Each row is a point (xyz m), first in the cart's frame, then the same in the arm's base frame.
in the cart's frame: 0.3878 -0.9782 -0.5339
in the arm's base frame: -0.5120 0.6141 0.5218
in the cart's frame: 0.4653 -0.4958 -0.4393
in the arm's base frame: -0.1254 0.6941 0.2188
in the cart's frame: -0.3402 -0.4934 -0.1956
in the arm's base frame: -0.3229 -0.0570 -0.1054
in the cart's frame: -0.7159 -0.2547 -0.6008
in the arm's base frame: 0.0368 -0.5032 0.0784
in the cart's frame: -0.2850 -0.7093 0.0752
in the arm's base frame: -0.6335 0.0498 -0.2285
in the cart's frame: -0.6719 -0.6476 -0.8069
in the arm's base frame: -0.2061 -0.4852 0.4518
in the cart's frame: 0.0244 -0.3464 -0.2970
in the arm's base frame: -0.1079 0.2806 -0.0376
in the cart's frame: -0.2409 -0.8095 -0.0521
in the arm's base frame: -0.6569 0.0739 -0.0639
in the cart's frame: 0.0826 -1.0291 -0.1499
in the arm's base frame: -0.7692 0.3813 0.1713
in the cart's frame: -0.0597 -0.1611 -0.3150
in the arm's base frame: 0.0541 0.1898 -0.1227
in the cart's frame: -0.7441 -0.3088 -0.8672
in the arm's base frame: 0.1115 -0.5756 0.3311
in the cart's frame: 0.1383 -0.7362 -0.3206
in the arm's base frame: -0.4264 0.3989 0.1861
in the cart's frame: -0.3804 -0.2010 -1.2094
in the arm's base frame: 0.4052 -0.2794 0.6262
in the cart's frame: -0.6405 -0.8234 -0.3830
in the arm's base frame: -0.5560 -0.3764 0.1736
